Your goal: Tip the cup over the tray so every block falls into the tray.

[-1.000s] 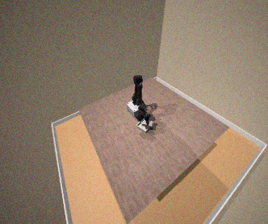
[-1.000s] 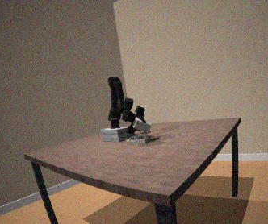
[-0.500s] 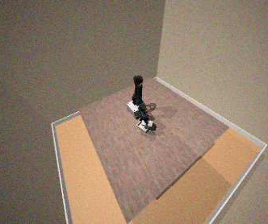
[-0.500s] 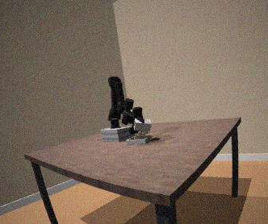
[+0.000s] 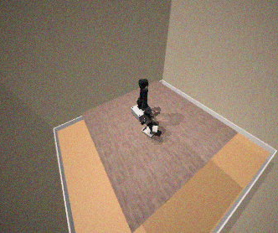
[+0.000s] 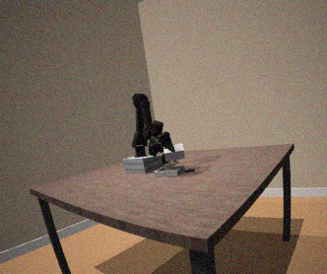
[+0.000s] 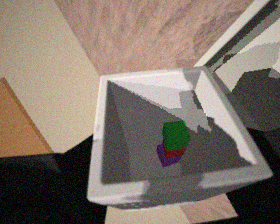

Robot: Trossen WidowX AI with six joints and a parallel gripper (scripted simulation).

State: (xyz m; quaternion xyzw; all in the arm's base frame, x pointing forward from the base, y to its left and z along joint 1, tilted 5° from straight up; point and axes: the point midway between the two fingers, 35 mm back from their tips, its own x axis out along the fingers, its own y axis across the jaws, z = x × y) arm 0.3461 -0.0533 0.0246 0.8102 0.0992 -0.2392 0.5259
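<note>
Right now the red block is 30 mm to the left of my gripper tip and 10 mm below it. The rest, counted from my gripper tip: white square cup 30 mm to the left, 20 mm above; green block 10 mm behind, 20 mm to the left, 10 mm below; purple block 10 mm ahead, 40 mm to the left.
</note>
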